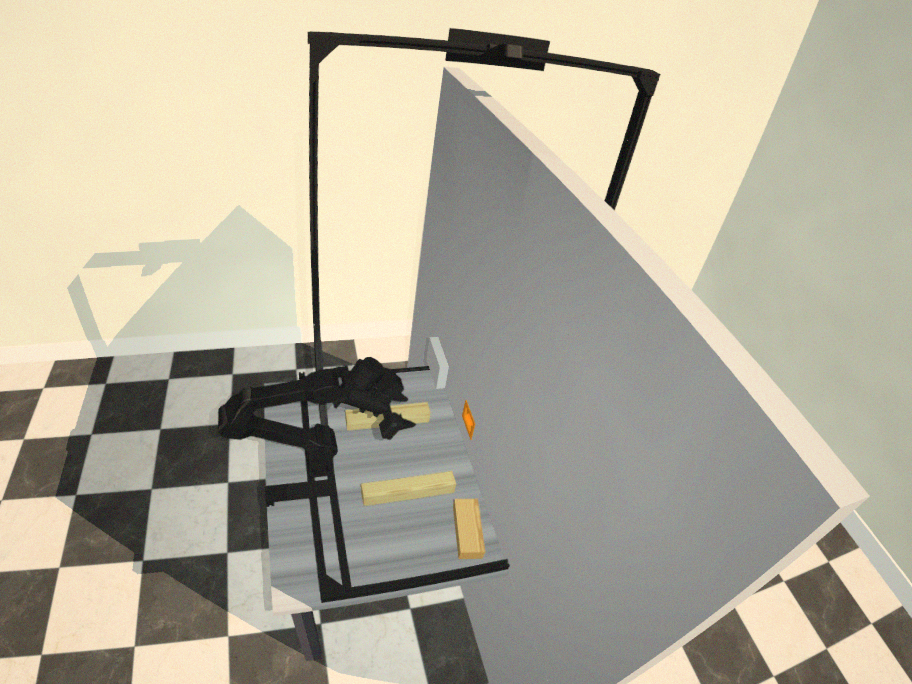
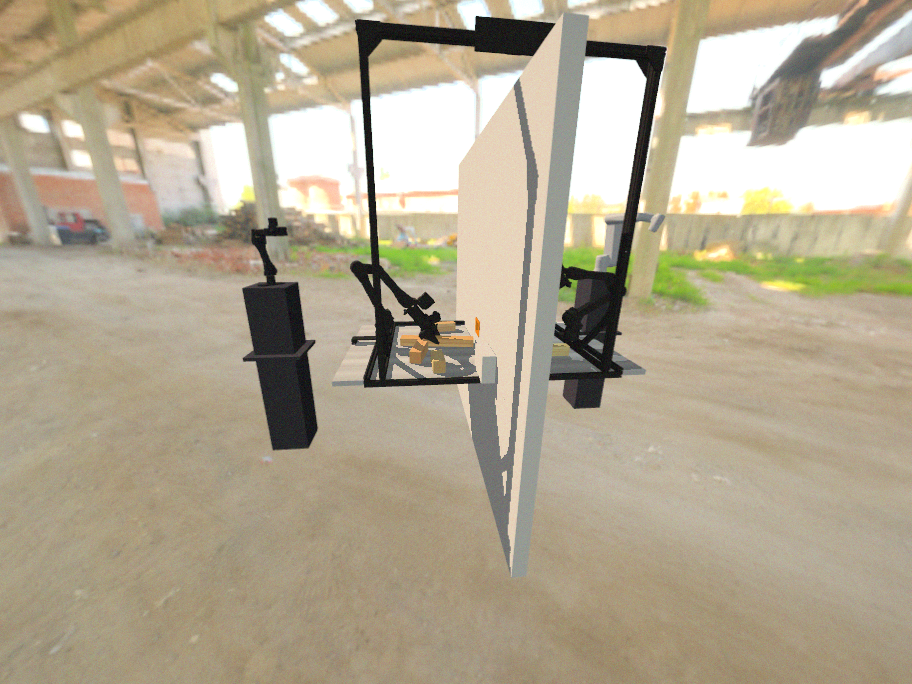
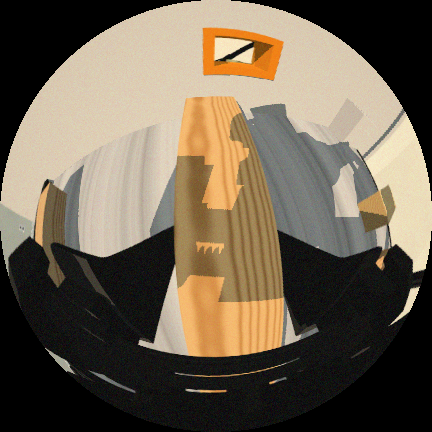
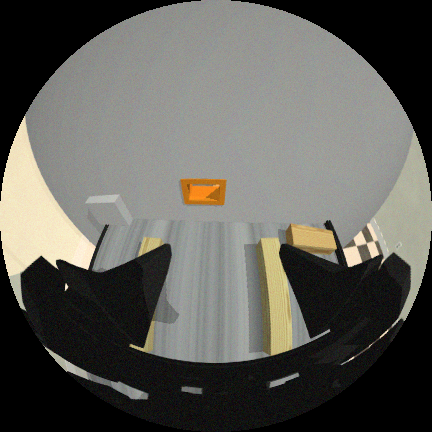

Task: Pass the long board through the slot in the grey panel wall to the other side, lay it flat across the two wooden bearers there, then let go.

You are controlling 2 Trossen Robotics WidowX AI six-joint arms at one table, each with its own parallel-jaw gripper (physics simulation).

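Frame: origin at the left arm's base, x ahead, y left, z up, level; millimetres.
Where they show: left gripper, fingertip midpoint: [image 2: 439,341] [image 3: 224,232]; right gripper, fingertip midpoint: [image 1: 411,412] [image 4: 227,250]; right arm's base at its link origin: [image 1: 319,467] [image 2: 571,338] [image 4: 218,393].
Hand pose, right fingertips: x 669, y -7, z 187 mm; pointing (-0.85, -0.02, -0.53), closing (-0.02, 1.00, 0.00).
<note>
Each offset is from my right fingertips to the top centre of the thing. "pt": to the spot under its first point.
The long board {dy +26, dx -418, dz -170 mm} [image 2: 460,341] [image 3: 225,195] lies flat on the table, pointing toward the grey panel wall [image 1: 552,331] [image 2: 493,191] [image 4: 215,110], its far end below the orange-rimmed slot {pt dy +6, dx -185, dz -101 mm} [image 1: 472,430] [image 2: 477,326] [image 3: 209,52] [image 4: 223,192]. My left gripper [image 2: 433,335] [image 3: 224,232] is shut on the board, one finger against each long side; the board's edges hide the fingertips partly. Across the wall, one pale wooden bearer {dy +114, dx +16, dz -162 mm} [image 1: 408,487] [image 4: 275,295] and another bearer {pt dy -133, dx -73, dz -162 mm} [image 1: 421,412] [image 4: 151,244] lie roughly parallel. My right gripper [image 1: 408,410] [image 4: 227,250] is open and empty above the table, facing the wall.
A loose wooden block {dy +260, dx -113, dz -168 mm} [image 1: 468,528] [image 4: 311,239] lies near the wall beside the bearers. A grey block [image 1: 440,364] [image 2: 488,368] [image 4: 112,210] stands at the wall's foot. Wooden blocks [image 2: 417,354] [image 3: 375,210] lie beside the board. A black frame [image 1: 314,220] [image 2: 370,184] surrounds the table.
</note>
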